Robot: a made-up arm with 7 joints. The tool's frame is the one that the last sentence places.
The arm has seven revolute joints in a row. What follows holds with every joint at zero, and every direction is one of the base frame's. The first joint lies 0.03 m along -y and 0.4 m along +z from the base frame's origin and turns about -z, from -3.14 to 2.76 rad. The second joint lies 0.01 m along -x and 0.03 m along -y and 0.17 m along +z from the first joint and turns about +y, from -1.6 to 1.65 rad. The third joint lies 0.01 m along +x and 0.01 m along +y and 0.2 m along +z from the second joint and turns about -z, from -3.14 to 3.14 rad. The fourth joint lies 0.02 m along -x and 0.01 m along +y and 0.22 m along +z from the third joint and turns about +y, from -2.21 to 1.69 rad. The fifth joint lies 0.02 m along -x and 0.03 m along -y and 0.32 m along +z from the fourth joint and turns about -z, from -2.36 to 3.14 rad. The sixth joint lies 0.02 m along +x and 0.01 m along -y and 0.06 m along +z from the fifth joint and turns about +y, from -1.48 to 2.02 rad. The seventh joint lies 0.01 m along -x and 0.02 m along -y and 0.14 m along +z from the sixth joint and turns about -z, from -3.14 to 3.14 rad. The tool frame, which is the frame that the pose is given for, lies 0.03 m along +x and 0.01 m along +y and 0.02 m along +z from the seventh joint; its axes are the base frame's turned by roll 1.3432, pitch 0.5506 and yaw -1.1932 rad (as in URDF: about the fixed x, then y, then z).
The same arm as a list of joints. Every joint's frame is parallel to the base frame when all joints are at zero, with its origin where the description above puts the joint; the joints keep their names.
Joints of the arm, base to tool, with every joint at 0 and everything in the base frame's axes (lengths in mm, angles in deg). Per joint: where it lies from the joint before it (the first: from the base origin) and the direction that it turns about. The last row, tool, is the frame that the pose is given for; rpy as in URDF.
joint 1: axis -z xyz 0 -30 400
joint 2: axis +y xyz -10 -30 170
joint 3: axis -z xyz 10 10 200
joint 4: axis +y xyz -20 10 220
joint 5: axis -z xyz -20 -30 320
joint 6: axis +y xyz 20 -10 60
joint 7: axis -z xyz -10 -20 140
tool: xyz 30 10 20 rpy 76.96 31.55 -68.37
Joint limits (deg, base to tool): -179.91..158.14 -91.67..94.54 -179.91..179.91 -126.62..96.83 -135.22..179.91 -84.8..115.74 -179.91..179.91

